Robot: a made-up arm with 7 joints.
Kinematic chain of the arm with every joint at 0, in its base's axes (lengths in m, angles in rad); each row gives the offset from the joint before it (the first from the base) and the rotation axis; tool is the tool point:
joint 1: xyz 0 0 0.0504 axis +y
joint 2: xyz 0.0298 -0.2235 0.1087 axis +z
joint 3: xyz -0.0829 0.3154 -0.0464 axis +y
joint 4: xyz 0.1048 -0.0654 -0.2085 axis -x
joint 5: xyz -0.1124 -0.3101 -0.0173 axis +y
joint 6: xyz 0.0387 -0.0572 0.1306 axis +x
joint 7: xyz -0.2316 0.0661 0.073 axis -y
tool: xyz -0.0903 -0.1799 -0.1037
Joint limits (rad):
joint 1: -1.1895..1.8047
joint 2: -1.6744..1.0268
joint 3: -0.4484..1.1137
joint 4: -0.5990..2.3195
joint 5: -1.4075..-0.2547
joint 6: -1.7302..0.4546
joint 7: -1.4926..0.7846
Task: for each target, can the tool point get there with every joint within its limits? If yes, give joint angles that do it. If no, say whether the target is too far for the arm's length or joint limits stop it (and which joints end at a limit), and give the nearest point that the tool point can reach.
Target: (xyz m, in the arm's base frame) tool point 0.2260 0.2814 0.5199
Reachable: yes | joints -0.2902 -1.2092 0.7433 2.0190 -0.4347 -1.1050 -1.0177
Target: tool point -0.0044 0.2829 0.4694
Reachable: yes | joints 0.1081 -0.5861 0.7870 2.0828 -0.7373 -1.1530 -1.2394
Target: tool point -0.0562 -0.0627 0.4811
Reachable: yes | joints 1.5526 -0.9053 0.6716 0.2068 -1.0912 -0.0877 0.4186
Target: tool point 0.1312 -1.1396 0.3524
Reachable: no: joint limits stop it (at a limit: joint 1, joint 2, joint 3, joint 6, joint 7) | nearest point 0.1125 -0.9864 0.3561 | short by 0.154 m
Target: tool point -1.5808 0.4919 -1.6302
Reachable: no: too far | nearest point -0.5511 0.0319 -0.5355 | short by 1.572 m
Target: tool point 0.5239 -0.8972 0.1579
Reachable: no: joint limits stop it (at a limit: joint 1, joint 2, joint 3, joint 7) | nearest point 0.3396 -0.8032 0.1661 | short by 0.207 m
